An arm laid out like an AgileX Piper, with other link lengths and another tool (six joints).
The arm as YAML. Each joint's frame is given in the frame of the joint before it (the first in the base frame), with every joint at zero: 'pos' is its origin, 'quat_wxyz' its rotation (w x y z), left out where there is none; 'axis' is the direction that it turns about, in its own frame. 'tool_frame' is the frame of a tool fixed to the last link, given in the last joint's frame.
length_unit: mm
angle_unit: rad
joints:
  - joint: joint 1
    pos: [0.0, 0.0, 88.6]
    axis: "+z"
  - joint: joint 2
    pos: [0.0, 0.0, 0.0]
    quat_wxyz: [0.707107, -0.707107, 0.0, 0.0]
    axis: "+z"
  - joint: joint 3
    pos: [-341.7, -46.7, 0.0]
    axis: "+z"
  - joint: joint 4
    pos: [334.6, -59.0, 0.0]
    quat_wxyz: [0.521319, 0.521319, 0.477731, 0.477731]
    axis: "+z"
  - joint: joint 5
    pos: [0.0, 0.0, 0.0]
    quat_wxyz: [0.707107, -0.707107, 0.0, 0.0]
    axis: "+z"
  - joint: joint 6
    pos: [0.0, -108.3, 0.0]
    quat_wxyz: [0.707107, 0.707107, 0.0, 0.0]
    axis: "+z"
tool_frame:
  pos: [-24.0, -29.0, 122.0]
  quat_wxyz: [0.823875, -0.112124, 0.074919, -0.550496]
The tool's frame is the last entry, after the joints.
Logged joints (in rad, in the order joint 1, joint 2, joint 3, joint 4, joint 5, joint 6), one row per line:
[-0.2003, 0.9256, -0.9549, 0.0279, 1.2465, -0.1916]
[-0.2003, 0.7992, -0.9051, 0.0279, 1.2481, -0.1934]
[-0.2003, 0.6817, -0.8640, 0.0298, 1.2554, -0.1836]
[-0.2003, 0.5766, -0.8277, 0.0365, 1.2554, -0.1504]
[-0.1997, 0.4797, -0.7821, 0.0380, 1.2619, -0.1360]
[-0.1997, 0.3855, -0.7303, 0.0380, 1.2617, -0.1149]
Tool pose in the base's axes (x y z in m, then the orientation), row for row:
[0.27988, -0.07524, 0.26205, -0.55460, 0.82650, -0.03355, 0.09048]
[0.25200, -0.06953, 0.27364, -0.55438, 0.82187, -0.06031, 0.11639]
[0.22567, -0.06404, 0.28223, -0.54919, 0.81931, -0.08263, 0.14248]
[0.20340, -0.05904, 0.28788, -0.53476, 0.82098, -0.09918, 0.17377]
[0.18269, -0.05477, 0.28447, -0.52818, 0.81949, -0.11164, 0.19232]
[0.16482, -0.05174, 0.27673, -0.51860, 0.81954, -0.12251, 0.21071]
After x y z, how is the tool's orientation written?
As a quaternion, x y z w.
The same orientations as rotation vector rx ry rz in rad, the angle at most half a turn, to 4 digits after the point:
[-1.6486, 2.4568, -0.0997]
[-1.6233, 2.4066, -0.1766]
[-1.5845, 2.3638, -0.2384]
[-1.5163, 2.3278, -0.2812]
[-1.4826, 2.3003, -0.3134]
[-1.4414, 2.2778, -0.3405]

